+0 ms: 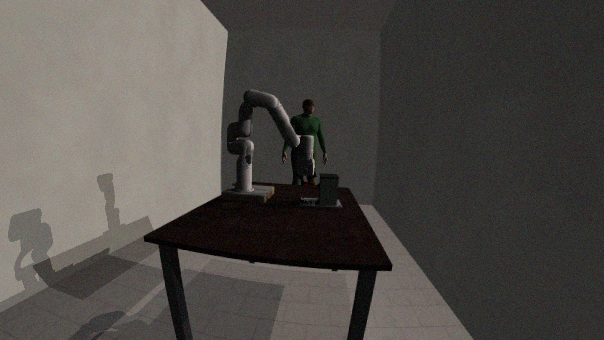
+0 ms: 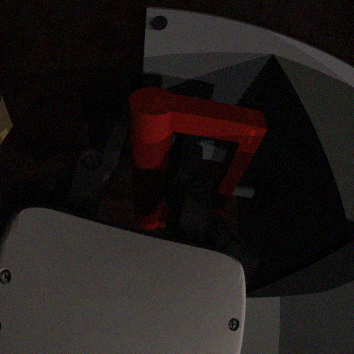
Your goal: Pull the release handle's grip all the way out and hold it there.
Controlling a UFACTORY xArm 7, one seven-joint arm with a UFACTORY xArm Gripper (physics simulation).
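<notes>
The release handle is a red bracket (image 1: 309, 185) (image 2: 215, 119) with a thick upright round grip (image 2: 151, 135). Its upper arm runs right from the grip's top and bends toward a dark grey housing (image 1: 328, 189). A short pale rod (image 2: 244, 192) shows by the bend. My gripper (image 1: 307, 183) (image 2: 155, 126) points down and is shut on the grip, its dark fingers on either side below the grip's top. The lower part of the grip is in deep shadow, and the finger contact is hard to see.
The housing stands on a light base plate (image 1: 338, 205) (image 2: 200, 31) on the dark table (image 1: 260, 230). The arm's base block (image 1: 257, 194) is to the left. A person in green (image 1: 308, 127) stands behind the table. Walls rise on both sides.
</notes>
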